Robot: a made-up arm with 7 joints. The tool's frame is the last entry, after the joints.
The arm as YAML. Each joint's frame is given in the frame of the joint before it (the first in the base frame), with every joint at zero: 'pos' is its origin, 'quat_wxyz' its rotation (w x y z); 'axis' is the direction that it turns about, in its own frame. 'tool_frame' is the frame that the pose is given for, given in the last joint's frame.
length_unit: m
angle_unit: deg
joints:
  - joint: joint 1
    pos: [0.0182, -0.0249, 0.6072]
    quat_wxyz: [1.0, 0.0, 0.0, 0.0]
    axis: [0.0, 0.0, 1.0]
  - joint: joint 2
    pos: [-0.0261, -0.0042, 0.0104]
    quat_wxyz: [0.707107, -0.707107, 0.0, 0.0]
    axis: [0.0, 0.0, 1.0]
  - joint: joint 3
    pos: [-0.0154, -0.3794, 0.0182]
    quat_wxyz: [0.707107, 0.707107, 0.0, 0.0]
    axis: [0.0, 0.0, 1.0]
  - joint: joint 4
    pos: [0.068, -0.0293, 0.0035]
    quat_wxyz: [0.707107, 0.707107, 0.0, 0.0]
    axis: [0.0, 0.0, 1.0]
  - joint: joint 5
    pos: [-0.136, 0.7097, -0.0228]
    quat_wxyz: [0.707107, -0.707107, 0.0, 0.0]
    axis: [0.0, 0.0, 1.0]
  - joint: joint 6
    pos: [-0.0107, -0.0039, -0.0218]
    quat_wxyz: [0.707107, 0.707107, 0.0, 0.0]
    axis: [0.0, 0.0, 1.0]
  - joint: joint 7
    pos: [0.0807, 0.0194, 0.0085]
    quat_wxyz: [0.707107, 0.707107, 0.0, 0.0]
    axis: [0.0, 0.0, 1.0]
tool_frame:
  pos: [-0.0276, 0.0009, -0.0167]
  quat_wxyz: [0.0, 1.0, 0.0, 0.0]
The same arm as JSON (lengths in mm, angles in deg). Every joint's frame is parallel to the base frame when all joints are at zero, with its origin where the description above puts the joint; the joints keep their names.
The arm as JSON. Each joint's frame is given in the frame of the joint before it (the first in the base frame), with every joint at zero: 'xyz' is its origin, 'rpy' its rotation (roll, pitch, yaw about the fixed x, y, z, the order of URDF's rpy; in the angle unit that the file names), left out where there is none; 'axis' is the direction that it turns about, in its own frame. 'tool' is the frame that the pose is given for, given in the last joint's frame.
{"units": {"length": "mm", "angle": "deg"}, "joints": [
  {"name": "joint 1", "type": "revolute", "origin": {"xyz": [18.2, -24.9, 607.2]}, "axis": [0.0, 0.0, 1.0]},
  {"name": "joint 2", "type": "revolute", "origin": {"xyz": [-26.1, -4.2, 10.4]}, "axis": [0.0, 1.0, 0.0]},
  {"name": "joint 3", "type": "revolute", "origin": {"xyz": [-15.4, 18.2, 379.4]}, "axis": [0.0, 0.0, 1.0]},
  {"name": "joint 4", "type": "revolute", "origin": {"xyz": [68.0, -29.3, 3.5]}, "axis": [0.0, -1.0, 0.0]},
  {"name": "joint 5", "type": "revolute", "origin": {"xyz": [-136.0, 22.8, 709.7]}, "axis": [0.0, 0.0, 1.0]},
  {"name": "joint 6", "type": "revolute", "origin": {"xyz": [-10.7, -3.9, -21.8]}, "axis": [0.0, -1.0, 0.0]},
  {"name": "joint 7", "type": "revolute", "origin": {"xyz": [80.7, -8.5, 19.4]}, "axis": [0.0, 0.0, -1.0]}
], "tool": {"origin": {"xyz": [-27.6, -0.9, 16.7]}}}

